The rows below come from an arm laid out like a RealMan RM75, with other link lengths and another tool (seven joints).
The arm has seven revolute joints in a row. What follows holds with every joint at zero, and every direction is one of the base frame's.
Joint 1 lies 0.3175 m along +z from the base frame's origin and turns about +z.
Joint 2 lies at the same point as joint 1 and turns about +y.
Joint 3 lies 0.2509 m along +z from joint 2 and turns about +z.
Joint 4 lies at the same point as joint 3 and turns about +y.
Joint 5 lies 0.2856 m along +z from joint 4 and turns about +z.
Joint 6 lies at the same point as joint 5 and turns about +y.
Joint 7 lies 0.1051 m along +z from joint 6 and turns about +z.
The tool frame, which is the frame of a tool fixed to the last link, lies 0.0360 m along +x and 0.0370 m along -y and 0.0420 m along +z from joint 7; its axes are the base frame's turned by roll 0.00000, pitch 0.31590 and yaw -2.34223 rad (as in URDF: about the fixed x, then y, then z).
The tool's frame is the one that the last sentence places.
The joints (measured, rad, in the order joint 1, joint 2, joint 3, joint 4, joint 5, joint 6, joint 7), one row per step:
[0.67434 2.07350 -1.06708 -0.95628 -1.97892 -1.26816 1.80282]
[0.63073 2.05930 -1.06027 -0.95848 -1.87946 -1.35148 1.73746]
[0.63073 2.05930 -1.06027 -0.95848 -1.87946 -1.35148 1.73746]
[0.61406 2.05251 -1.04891 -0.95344 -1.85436 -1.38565 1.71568]
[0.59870 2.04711 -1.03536 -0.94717 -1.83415 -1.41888 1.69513]
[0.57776 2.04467 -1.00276 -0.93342 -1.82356 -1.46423 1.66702]
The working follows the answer.
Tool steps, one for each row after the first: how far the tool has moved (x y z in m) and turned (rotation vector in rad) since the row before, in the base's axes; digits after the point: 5 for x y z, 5 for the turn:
[0.00608 -0.01282 0.00456 -0.03404 0.07412 0.04772]
[0.00000 0.00000 0.00000 0.00000 0.00000 0.00000]
[0.00639 -0.00549 0.00322 -0.01140 0.02233 0.00862]
[0.00654 -0.00551 0.00297 -0.01021 0.02095 0.00708]
[0.01272 -0.00857 0.00372 -0.01068 0.02542 -0.00104]

Tool pose at each row, in the base's axes (x y z in m, rotation vector in rad; rounded; the steps above come from the unrounded poses):
[0.21151 0.49965 0.08201 -1.33669 -2.01184 -0.47522]
[0.21759 0.48683 0.08657 -1.30457 -1.99427 -0.36594]
[0.21759 0.48683 0.08657 -1.30457 -1.99427 -0.36594]
[0.22399 0.48134 0.08979 -1.30125 -1.98550 -0.33500]
[0.23053 0.47582 0.09277 -1.29875 -1.97628 -0.30703]
[0.24325 0.46726 0.09648 -1.30429 -1.95851 -0.27950]

